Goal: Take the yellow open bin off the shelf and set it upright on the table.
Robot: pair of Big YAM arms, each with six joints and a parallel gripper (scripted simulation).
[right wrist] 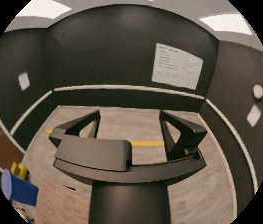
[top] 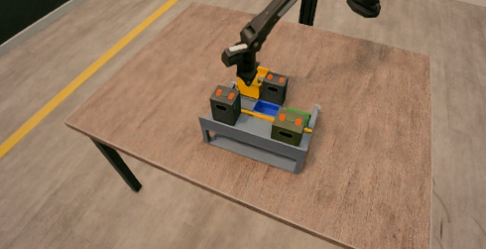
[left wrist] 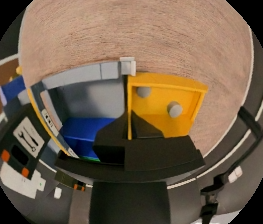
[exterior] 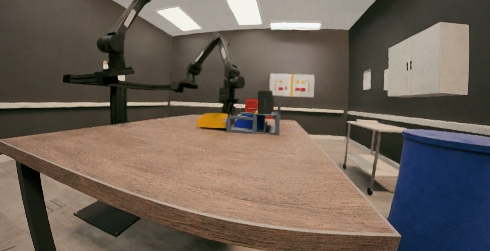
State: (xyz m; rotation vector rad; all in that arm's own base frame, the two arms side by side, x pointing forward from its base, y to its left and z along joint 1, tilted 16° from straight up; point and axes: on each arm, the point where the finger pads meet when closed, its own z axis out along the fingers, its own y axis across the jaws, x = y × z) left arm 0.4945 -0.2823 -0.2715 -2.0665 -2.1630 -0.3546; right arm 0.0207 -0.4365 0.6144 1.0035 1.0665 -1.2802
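Now: left hand 8 cm past the yellow open bin, 3 cm above it and 1 cm to the left of it. From my left hand the other things lie so: grey shelf: 13 cm to the left, 13 cm ahead, 2 cm below; dark lidded bin: 11 cm to the left, 4 cm behind, 2 cm below.
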